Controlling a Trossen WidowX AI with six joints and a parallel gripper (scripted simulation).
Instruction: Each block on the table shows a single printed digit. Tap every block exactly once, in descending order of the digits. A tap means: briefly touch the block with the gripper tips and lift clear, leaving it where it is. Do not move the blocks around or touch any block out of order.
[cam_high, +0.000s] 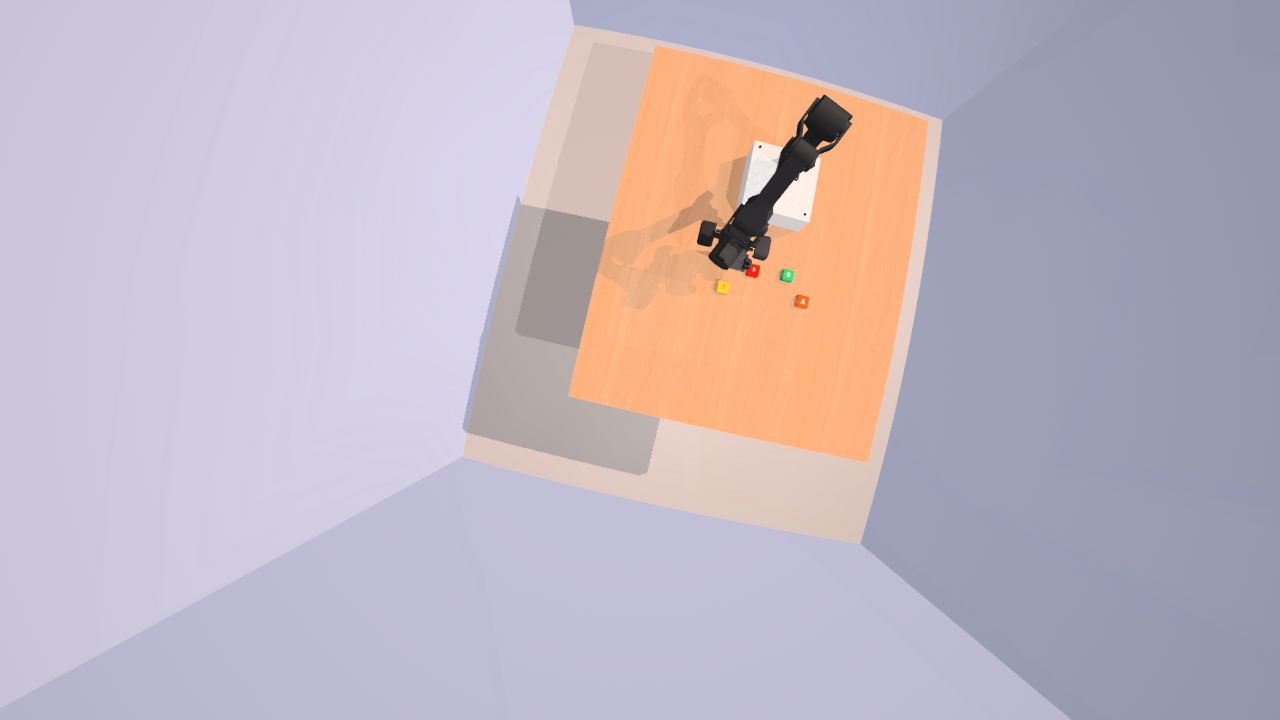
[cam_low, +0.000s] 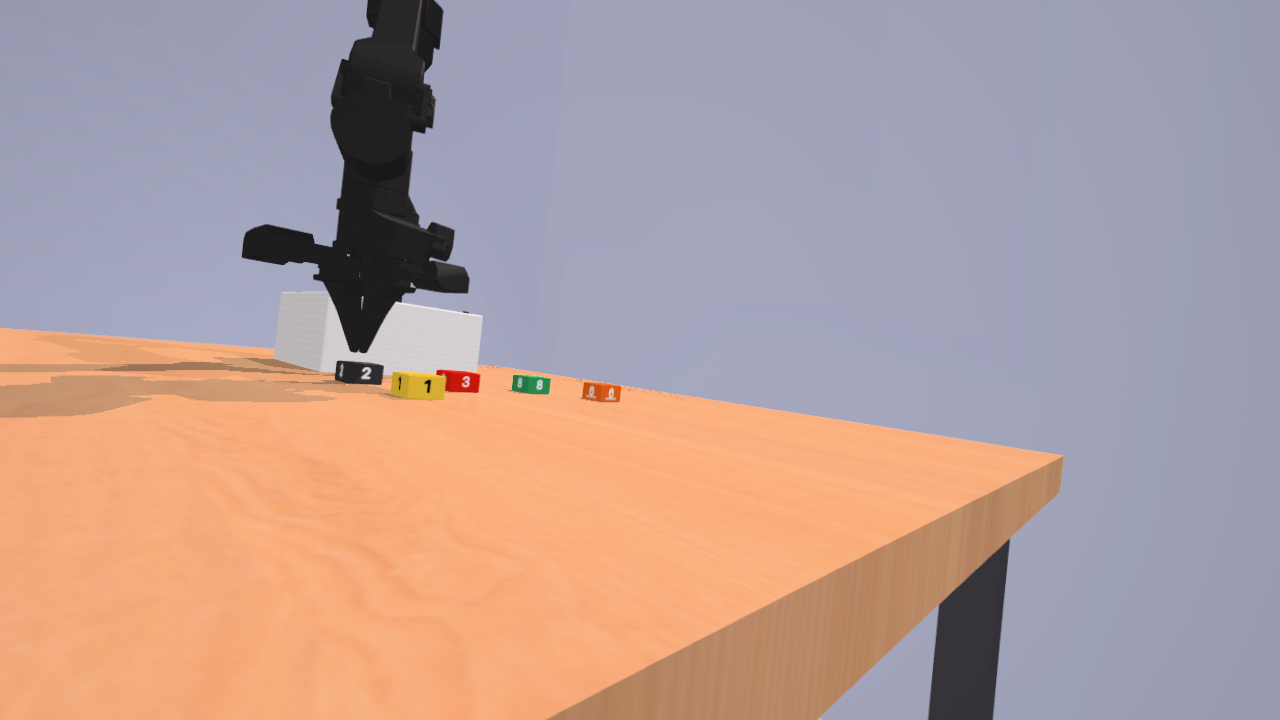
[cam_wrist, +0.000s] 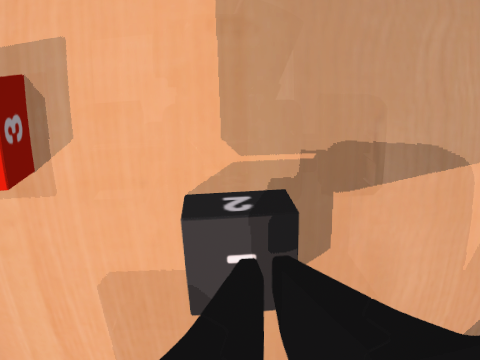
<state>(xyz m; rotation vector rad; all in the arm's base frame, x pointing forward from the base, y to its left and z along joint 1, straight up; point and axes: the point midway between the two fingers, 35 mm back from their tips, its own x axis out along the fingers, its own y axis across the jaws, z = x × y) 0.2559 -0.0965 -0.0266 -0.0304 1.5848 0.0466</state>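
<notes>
Now: gripper tip 20 mm above the black block. Also, from my gripper tip: green block (190 mm to the left, 20 mm below, 20 mm ahead); then red block (90 mm to the left, 30 mm ahead, 20 mm below); then yellow block (110 mm ahead, 20 mm to the left, 20 mm below).
</notes>
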